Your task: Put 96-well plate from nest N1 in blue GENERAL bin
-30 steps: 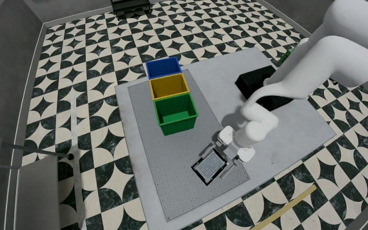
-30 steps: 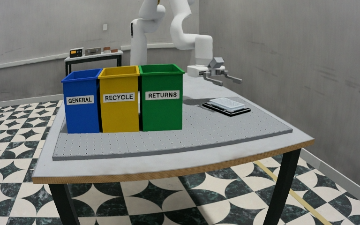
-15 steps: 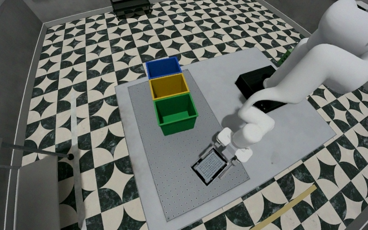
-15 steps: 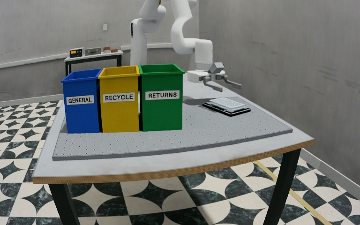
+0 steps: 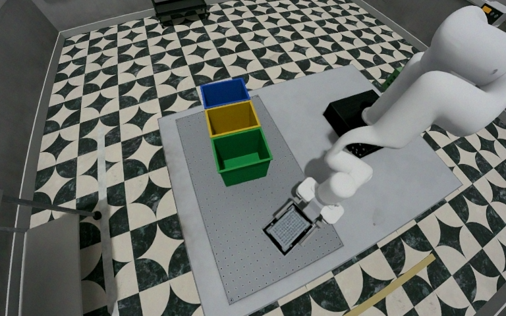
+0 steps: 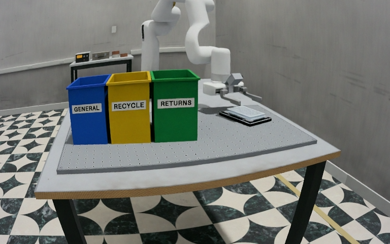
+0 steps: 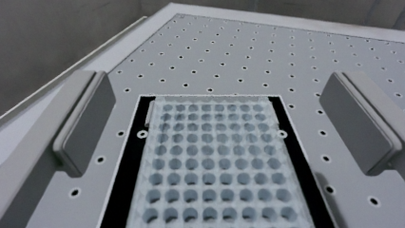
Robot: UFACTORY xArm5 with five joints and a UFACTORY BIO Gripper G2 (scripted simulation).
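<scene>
Right now the clear 96-well plate is 5 cm below my hand. From my hand the other things lie so: yellow recycle bin: 7 cm ahead, 42 cm to the right, 2 cm above; then green returns bin: 8 cm ahead, 28 cm to the right, 2 cm above; then black plate nest N1: 6 cm below.
</scene>
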